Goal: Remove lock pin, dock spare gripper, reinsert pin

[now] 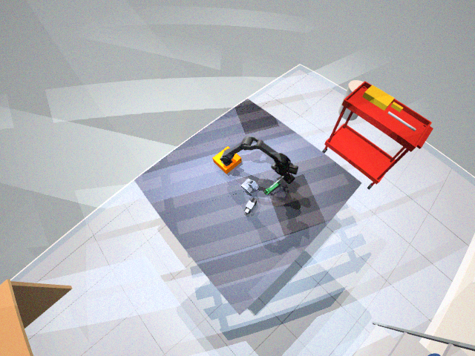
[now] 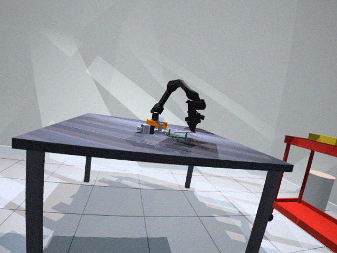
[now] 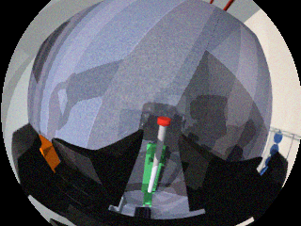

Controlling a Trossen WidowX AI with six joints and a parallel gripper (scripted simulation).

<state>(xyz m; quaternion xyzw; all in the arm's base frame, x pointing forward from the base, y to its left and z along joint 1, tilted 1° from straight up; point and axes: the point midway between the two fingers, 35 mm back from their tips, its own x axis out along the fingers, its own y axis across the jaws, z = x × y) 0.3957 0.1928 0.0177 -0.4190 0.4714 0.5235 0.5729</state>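
The green cradle is 100 mm to the right of my gripper tip, 30 mm below it and 10 mm behind it. The rest, counted from my gripper tip: spare gripper (330 mm to the right, 20 mm below, 20 mm behind); mount (210 mm to the right, 120 mm behind).
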